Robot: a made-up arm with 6 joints.
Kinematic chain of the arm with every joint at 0, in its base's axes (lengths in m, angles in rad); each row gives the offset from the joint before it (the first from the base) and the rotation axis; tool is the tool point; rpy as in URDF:
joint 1: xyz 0 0 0.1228 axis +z
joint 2: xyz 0 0 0 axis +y
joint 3: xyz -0.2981 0 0.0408 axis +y
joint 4: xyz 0.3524 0 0.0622 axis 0.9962 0 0.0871
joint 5: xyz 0 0 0 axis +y
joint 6: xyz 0.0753 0 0.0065 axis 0.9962 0 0.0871
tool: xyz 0 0 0 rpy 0 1.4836 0
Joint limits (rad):
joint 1: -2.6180..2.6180
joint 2: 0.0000..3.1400
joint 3: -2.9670..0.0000
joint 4: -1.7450..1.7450
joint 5: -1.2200..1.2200
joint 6: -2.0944..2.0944
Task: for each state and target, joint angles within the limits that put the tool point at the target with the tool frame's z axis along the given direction. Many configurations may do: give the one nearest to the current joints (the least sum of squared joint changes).
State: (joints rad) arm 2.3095 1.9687 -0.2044 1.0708 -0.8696 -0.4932
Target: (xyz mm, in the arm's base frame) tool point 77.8 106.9 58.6 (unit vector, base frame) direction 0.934 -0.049 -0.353
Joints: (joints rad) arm 1.5057 1.4150 -0.0019 1.6498 -1.2181 -0.4932
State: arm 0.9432 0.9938 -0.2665 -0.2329 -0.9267 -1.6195
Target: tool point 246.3 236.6 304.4 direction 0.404 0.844 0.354
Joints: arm 0.6754 1.2600 -0.6792 -0.5189 -0.9590 -1.6195
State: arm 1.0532 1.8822 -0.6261 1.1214 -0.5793 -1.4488
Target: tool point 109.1 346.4 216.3 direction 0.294 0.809 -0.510
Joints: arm 1.2749 1.3764 -0.7121 0.8285 -0.0615 -1.4488
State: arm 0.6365 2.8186 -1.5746 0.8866 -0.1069 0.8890
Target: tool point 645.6 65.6 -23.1 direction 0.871 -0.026 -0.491
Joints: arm 0.1159 2.6984 -1.9316 0.6696 -0.2053 0.8890
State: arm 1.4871 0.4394 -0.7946 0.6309 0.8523 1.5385
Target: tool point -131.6 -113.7 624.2 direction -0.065 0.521 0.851
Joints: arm 0.8798 0.1689 -1.3157 1.4186 0.3969 1.5385
